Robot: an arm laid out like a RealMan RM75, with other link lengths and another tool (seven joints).
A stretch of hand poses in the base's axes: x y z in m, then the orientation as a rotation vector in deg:
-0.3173, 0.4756, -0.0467, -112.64, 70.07, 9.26
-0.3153, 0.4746, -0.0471, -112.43, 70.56, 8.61
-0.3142, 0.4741, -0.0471, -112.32, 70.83, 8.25
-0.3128, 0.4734, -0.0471, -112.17, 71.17, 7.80
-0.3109, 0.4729, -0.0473, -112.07, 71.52, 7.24
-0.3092, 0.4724, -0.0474, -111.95, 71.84, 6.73
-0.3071, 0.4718, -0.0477, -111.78, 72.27, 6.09
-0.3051, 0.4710, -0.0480, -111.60, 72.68, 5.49
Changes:
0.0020, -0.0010, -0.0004, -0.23, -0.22, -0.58
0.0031, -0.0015, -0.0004, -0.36, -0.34, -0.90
0.0045, -0.0022, -0.0004, -0.52, -0.49, -1.31
0.0064, -0.0027, -0.0006, -0.76, -0.69, -1.74
0.0081, -0.0032, -0.0007, -0.96, -0.88, -2.14
0.0102, -0.0038, -0.0010, -1.21, -1.11, -2.66
0.0122, -0.0046, -0.0013, -1.42, -1.32, -3.17

